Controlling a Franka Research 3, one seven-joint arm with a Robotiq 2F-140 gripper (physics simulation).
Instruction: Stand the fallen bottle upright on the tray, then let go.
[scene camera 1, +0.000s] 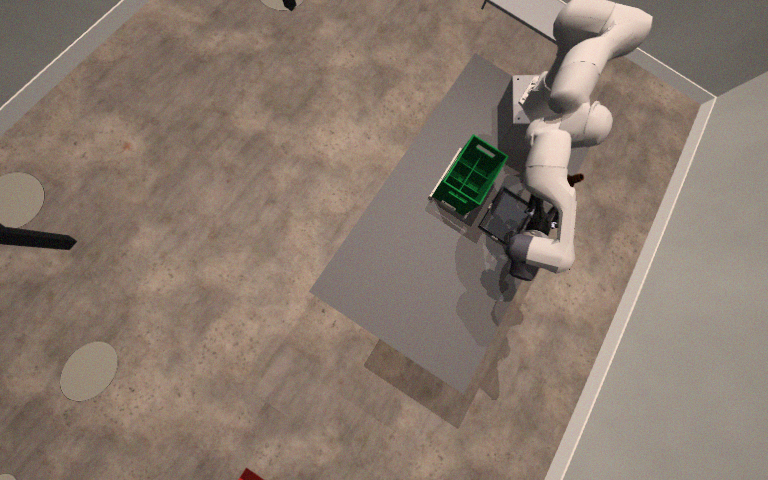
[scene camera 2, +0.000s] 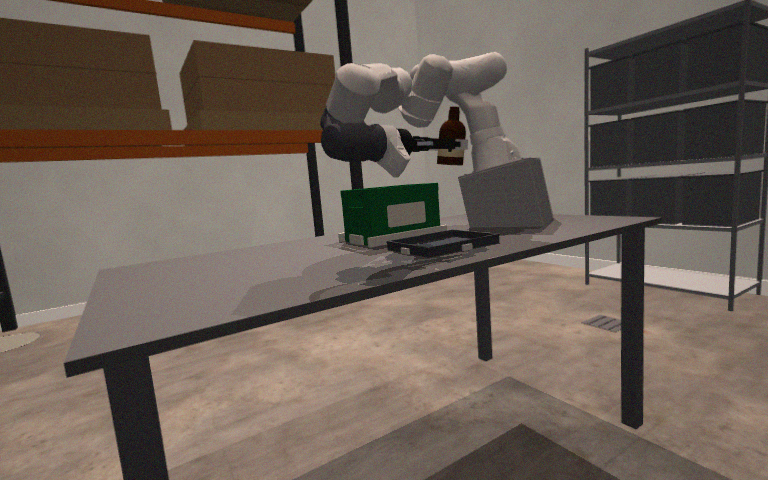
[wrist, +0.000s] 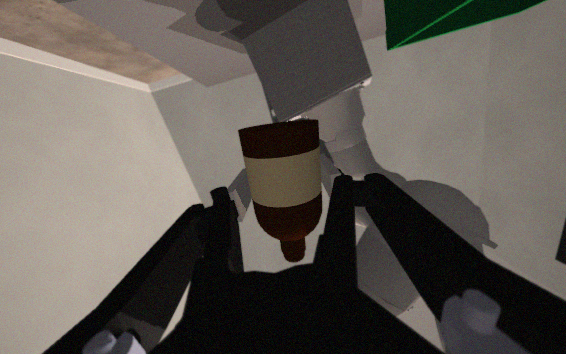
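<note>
The brown bottle with a cream label (scene camera 1: 576, 180) (scene camera 2: 452, 129) (wrist: 285, 180) is in the air, close to upright, neck up and base down. My gripper (scene camera 2: 454, 144) (wrist: 284, 172) is shut on the bottle's body from the side, with a finger on each side around the label. In scene camera 1 the arm hides most of the bottle and part of the gripper; the neck shows past the arm. The black tray (scene camera 1: 492, 208) (scene camera 2: 436, 249) lies flat on the table, well below the bottle. How exactly the bottle lines up over it is hard to tell.
A green divided crate (scene camera 1: 457, 198) (scene camera 2: 362, 215) (wrist: 450, 25) stands beside the tray on the grey table (scene camera 1: 396, 249) (scene camera 2: 186, 294). The arm's grey base block (scene camera 2: 504, 195) (wrist: 310, 60) stands behind the tray. Shelving with an orange beam (scene camera 2: 226, 142) is at the back left.
</note>
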